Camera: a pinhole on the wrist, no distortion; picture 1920 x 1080 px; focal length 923.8 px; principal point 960.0 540.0 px. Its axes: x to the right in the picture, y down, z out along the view. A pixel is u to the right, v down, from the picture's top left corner.
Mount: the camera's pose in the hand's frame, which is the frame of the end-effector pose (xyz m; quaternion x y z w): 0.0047 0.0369 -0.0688 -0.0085 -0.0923 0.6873 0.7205
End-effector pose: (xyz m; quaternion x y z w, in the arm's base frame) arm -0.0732 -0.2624 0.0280 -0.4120 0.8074 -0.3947 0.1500
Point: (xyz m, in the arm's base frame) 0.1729 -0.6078 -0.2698
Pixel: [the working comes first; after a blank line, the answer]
In the camera's frame: 0.0087 -0.1728 0.5621

974.2 256.1
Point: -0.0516 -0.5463 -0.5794
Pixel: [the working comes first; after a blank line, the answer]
In the camera's frame: 0.3928 -0.2209 0.5488

1621.2 168.1
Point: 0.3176 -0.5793 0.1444
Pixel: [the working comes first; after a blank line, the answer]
In the camera's frame: -0.3997 -0.0901 0.4217

84.4 342.5
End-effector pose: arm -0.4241 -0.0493 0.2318 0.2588 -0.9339 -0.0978 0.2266
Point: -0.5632 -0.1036 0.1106
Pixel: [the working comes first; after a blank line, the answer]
In the camera's frame: -0.0256 -0.1203 0.2279

856.1 52.4
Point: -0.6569 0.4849 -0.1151
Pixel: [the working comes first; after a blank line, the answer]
In the camera's frame: 0.4641 0.1861 0.4968

1823.0 886.1
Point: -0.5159 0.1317 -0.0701
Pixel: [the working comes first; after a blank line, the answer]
In the camera's frame: 0.1074 0.0905 0.3956

1210.7 751.4
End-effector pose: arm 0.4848 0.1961 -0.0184 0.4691 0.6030 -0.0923 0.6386
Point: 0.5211 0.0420 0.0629
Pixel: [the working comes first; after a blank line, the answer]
In the camera's frame: -0.0378 0.1031 0.2121

795.5 989.2
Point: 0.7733 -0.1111 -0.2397
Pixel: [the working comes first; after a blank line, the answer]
In the camera's frame: -0.0456 -0.1986 0.5079

877.1 178.9
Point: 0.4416 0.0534 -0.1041
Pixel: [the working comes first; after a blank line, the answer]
In the camera's frame: -0.1656 -0.0256 0.1745

83.2 404.2
